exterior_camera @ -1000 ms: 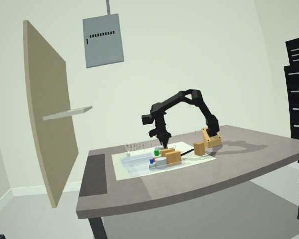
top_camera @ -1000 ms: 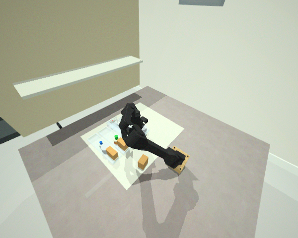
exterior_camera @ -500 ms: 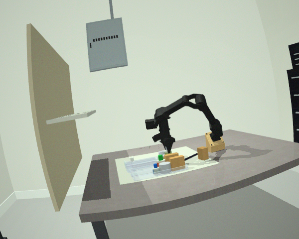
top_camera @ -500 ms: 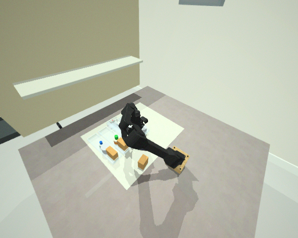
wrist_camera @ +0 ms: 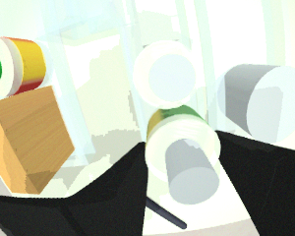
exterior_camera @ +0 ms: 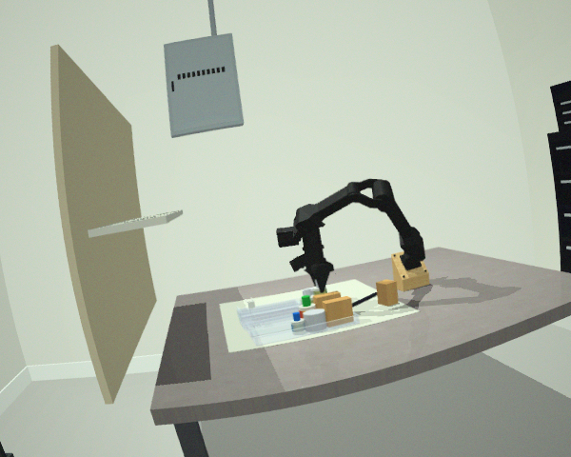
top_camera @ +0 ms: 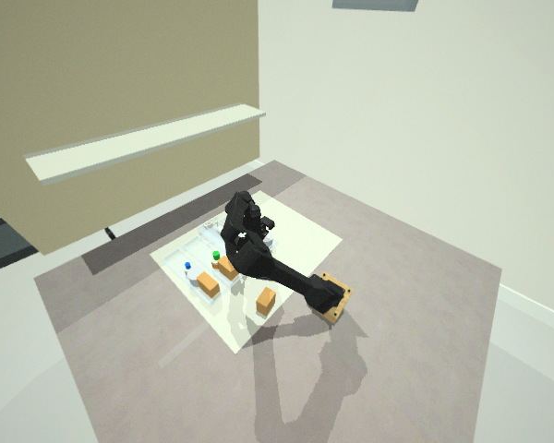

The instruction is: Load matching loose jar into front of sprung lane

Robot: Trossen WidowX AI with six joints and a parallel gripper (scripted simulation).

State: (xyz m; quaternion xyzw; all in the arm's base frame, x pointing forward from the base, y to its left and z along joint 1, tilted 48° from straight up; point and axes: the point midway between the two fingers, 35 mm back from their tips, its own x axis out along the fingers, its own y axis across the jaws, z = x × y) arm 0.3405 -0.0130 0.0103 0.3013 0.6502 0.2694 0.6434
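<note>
The clear lane tray lies 15 cm ahead of my gripper tip, 4 cm below it and 2 cm to the left of it.
</note>
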